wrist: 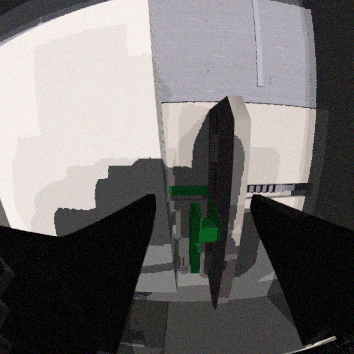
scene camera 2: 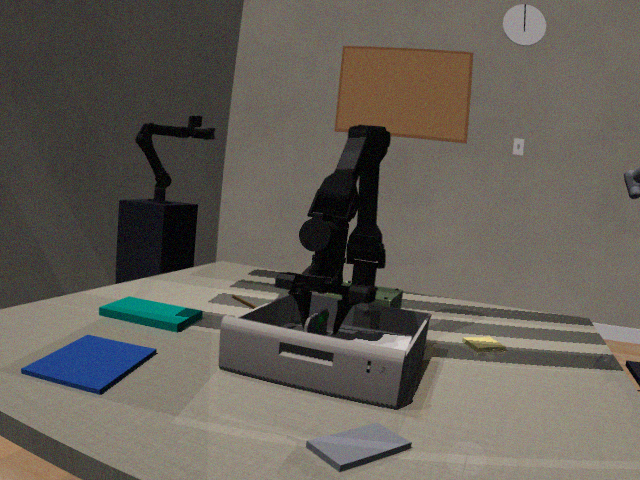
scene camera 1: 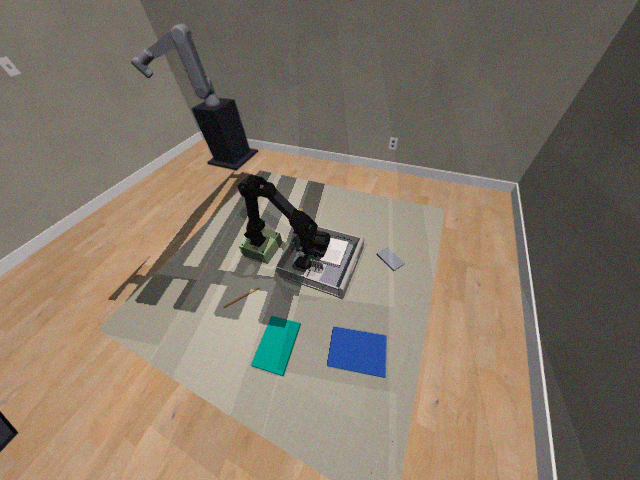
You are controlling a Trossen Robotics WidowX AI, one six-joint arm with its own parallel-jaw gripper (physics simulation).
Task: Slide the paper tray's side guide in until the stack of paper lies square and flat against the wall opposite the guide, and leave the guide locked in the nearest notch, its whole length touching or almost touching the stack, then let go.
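Frame: origin at the arm's base, x ahead, y left, z up, level; millimetres.
Seen in the pictures: gripper, fingertip midpoint: [wrist: 203,201] [scene camera 2: 319,331] [scene camera 1: 313,262]; arm's base at its link origin: [scene camera 1: 258,240].
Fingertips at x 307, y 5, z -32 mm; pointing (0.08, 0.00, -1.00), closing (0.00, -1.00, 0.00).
Offsets run from my fingertips to a thing's top centre. "pt": to the spot under its first point.
The grey paper tray @[dx +26, dy +43, dz +50 mm] [scene camera 1: 354,266] [scene camera 2: 258,345] stands on the table. The white paper stack @[dx +14, dy +99, dz -3 mm] [scene camera 1: 334,251] [scene camera 2: 390,341] [wrist: 85,100] lies inside, on the left in the wrist view. The dark upright side guide @[dx -5, dy +0, dz +36 mm] [wrist: 223,170] stands right of the stack's edge with a gap between them; its green latch @[dx -5, dy +10, dz +36 mm] [scene camera 2: 321,321] [wrist: 207,232] is on the stack side. My gripper [scene camera 1: 312,258] [scene camera 2: 320,331] [wrist: 203,201] is partly open, with nothing held. Its fingers straddle the guide and latch, the left fingertip on the stack side. The wall opposite the guide is mostly hidden, so contact there is unclear.
A toothed notch strip @[pt dx -6, dy -68, dz -37 mm] [wrist: 275,188] runs right of the guide. Outside the tray are a grey slab @[dx +333, dy +183, dz -36 mm] [scene camera 1: 390,258] [scene camera 2: 359,446], a blue panel @[dx +321, dy -283, dz -38 mm] [scene camera 1: 357,352] [scene camera 2: 90,362], a teal block @[dx +24, dy -387, dz -28 mm] [scene camera 1: 276,345] [scene camera 2: 149,312], a stick @[dx -237, dy -274, dz -39 mm] [scene camera 1: 241,298] and a yellow pad @[dx -257, dy +312, dz -34 mm] [scene camera 2: 483,344].
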